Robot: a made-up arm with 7 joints. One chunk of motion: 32 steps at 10 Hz.
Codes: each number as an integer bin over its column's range. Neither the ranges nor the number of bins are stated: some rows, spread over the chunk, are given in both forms.
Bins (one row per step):
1: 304 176 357 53 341 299
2: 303 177 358 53 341 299
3: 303 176 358 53 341 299
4: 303 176 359 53 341 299
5: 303 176 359 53 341 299
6: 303 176 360 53 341 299
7: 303 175 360 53 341 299
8: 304 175 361 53 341 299
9: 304 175 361 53 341 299
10: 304 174 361 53 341 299
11: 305 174 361 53 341 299
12: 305 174 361 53 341 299
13: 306 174 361 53 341 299
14: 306 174 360 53 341 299
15: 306 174 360 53 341 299
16: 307 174 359 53 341 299
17: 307 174 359 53 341 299
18: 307 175 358 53 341 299
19: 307 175 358 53 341 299
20: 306 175 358 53 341 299
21: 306 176 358 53 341 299
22: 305 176 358 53 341 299
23: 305 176 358 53 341 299
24: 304 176 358 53 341 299
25: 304 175 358 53 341 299
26: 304 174 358 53 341 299
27: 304 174 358 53 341 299
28: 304 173 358 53 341 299
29: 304 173 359 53 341 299
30: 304 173 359 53 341 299
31: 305 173 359 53 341 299
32: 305 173 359 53 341 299
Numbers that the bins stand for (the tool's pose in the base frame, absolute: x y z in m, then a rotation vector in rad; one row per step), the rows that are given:
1: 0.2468 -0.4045 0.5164 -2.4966 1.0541 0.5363
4: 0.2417 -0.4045 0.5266 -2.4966 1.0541 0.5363
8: 0.2468 -0.4096 0.5368 -2.4966 1.0541 0.5363
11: 0.2519 -0.4147 0.5368 -2.4966 1.0541 0.5363
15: 0.2569 -0.4147 0.5317 -2.4966 1.0541 0.5363
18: 0.2620 -0.4096 0.5215 -2.4966 1.0541 0.5363
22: 0.2519 -0.4045 0.5215 -2.4966 1.0541 0.5363
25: 0.2468 -0.4096 0.5215 -2.4966 1.0541 0.5363
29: 0.2468 -0.4198 0.5266 -2.4966 1.0541 0.5363
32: 0.2519 -0.4198 0.5266 -2.4966 1.0541 0.5363
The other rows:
2: 0.2417 -0.3994 0.5215 -2.4966 1.0541 0.5363
3: 0.2417 -0.4045 0.5215 -2.4966 1.0541 0.5363
5: 0.2417 -0.4045 0.5266 -2.4966 1.0541 0.5363
6: 0.2417 -0.4045 0.5317 -2.4966 1.0541 0.5363
7: 0.2417 -0.4096 0.5317 -2.4966 1.0541 0.5363
9: 0.2468 -0.4096 0.5368 -2.4966 1.0541 0.5363
10: 0.2468 -0.4147 0.5368 -2.4966 1.0541 0.5363
12: 0.2519 -0.4147 0.5368 -2.4966 1.0541 0.5363
13: 0.2569 -0.4147 0.5368 -2.4966 1.0541 0.5363
14: 0.2569 -0.4147 0.5317 -2.4966 1.0541 0.5363
16: 0.2620 -0.4147 0.5266 -2.4966 1.0541 0.5363
17: 0.2620 -0.4147 0.5266 -2.4966 1.0541 0.5363
19: 0.2620 -0.4096 0.5215 -2.4966 1.0541 0.5363
20: 0.2569 -0.4096 0.5215 -2.4966 1.0541 0.5363
21: 0.2569 -0.4045 0.5215 -2.4966 1.0541 0.5363
23: 0.2519 -0.4045 0.5215 -2.4966 1.0541 0.5363
24: 0.2468 -0.4045 0.5215 -2.4966 1.0541 0.5363
26: 0.2468 -0.4147 0.5215 -2.4966 1.0541 0.5363
27: 0.2468 -0.4147 0.5215 -2.4966 1.0541 0.5363
28: 0.2468 -0.4198 0.5215 -2.4966 1.0541 0.5363
30: 0.2468 -0.4198 0.5266 -2.4966 1.0541 0.5363
31: 0.2519 -0.4198 0.5266 -2.4966 1.0541 0.5363

